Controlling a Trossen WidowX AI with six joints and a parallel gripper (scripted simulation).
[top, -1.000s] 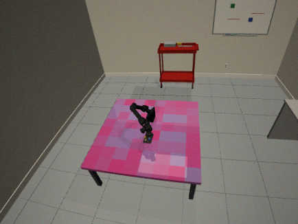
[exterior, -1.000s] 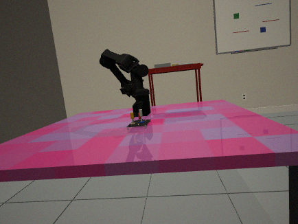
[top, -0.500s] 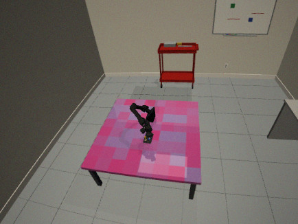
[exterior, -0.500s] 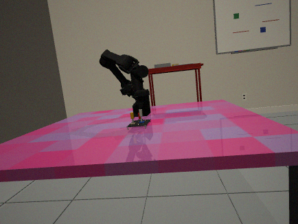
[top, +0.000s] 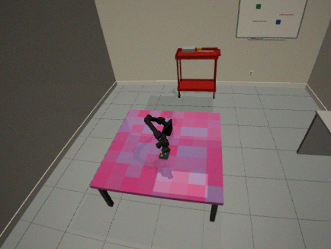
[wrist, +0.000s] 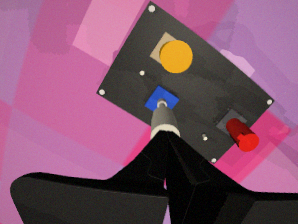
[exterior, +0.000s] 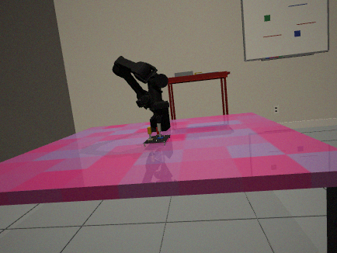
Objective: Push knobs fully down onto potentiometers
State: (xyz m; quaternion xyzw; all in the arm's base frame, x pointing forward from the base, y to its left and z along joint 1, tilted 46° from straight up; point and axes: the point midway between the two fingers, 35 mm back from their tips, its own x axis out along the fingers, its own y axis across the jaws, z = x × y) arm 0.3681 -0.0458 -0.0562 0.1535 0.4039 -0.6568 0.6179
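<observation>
Right now the red knob is 70 mm behind my gripper tip, 40 mm below it and 10 mm to the right of it.
</observation>
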